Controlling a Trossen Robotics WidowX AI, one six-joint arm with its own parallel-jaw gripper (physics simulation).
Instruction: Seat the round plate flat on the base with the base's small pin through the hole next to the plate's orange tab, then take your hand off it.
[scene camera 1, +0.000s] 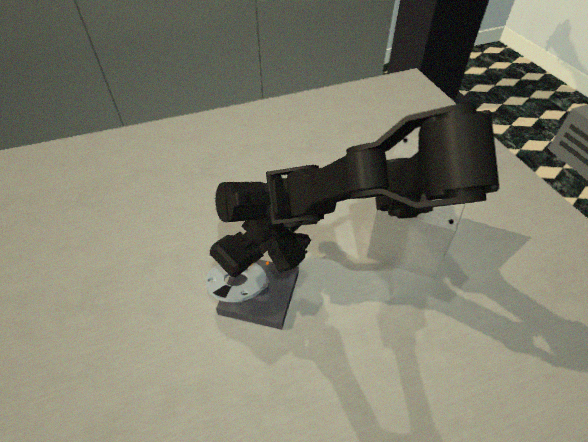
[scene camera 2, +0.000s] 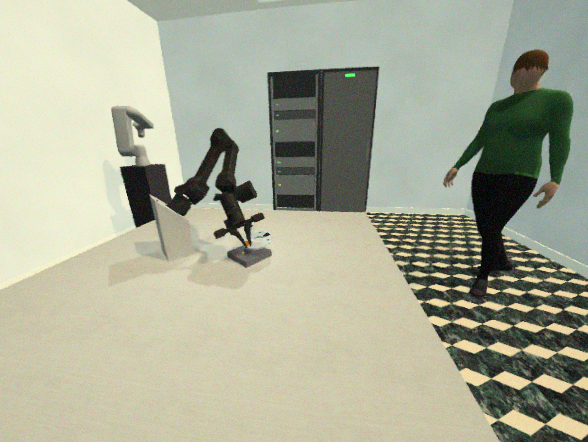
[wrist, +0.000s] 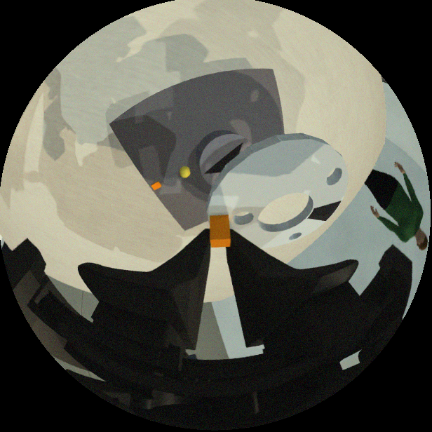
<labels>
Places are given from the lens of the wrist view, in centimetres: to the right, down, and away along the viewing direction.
my gripper (wrist: 217, 234): 0, 2, 9
round white plate (wrist: 282, 164): 3, -2, 5
dark square base (wrist: 160, 134): -4, -5, 7
The marked spots on the dark square base and the round white plate are 8 cm apart.
</labels>
